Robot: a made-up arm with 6 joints.
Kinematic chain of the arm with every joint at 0, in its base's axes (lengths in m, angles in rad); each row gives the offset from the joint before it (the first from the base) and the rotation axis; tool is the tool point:
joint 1: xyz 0 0 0.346 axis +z
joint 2: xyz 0 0 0 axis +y
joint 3: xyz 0 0 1.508 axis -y
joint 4: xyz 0 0 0 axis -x
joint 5: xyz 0.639 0 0 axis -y
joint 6: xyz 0 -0.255 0 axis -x
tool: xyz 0 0 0
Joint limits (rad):
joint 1: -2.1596..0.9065
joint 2: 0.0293..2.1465
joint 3: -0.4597..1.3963
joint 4: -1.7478..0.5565
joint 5: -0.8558..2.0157
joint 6: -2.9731..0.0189
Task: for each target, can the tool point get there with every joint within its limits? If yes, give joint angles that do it. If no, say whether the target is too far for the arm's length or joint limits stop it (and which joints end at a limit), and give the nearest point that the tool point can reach.
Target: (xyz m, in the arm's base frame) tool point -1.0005 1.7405 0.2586
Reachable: no: joint limits stop it (at a limit: joint 1, joint 3, joint 4) | nearest point 0.6388 0.8887 0.2192 | short by 1.848 m
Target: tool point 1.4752 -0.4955 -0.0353
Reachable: yes | joints -0.1631 1.3989 -0.0103 -0.2102 1.3482 -2.5269
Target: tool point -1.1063 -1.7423 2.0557
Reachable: no: too far | nearest point -0.8965 -1.4119 1.7315 | short by 0.508 m
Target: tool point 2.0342 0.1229 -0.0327
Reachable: yes | joints 0.1206 1.5401 1.1979 -1.0687 1.4324 -1.5604
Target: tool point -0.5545 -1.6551 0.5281
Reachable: yes | joints -1.8004 1.0796 0.4632 -0.8759 -0.1331 -0.8775
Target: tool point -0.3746 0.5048 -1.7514
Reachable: no: joint limits stop it (at a limit: joint 1, joint 2, joint 4) | nearest point 0.4684 0.6710 -0.9954 | short by 1.144 m
